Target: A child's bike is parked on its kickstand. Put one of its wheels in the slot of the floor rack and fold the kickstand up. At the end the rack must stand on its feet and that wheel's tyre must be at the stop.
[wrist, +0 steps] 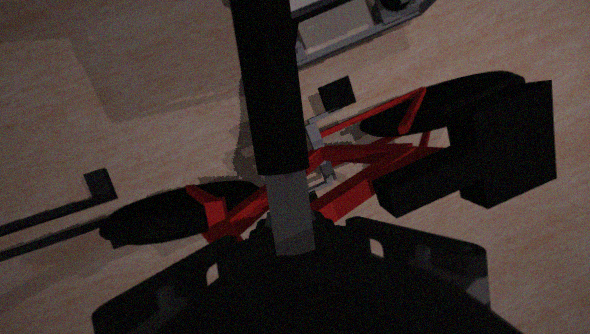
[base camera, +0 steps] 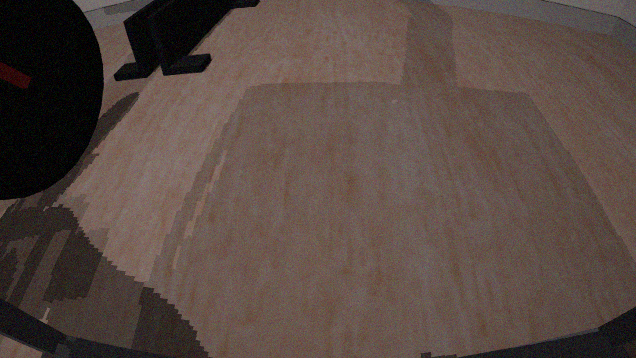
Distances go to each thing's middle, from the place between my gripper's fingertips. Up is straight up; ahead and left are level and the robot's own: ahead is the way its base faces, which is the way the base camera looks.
My gripper is now 45 cm past the black wheel [wrist: 442, 98], 1 cm to the left of it and 44 cm above it.
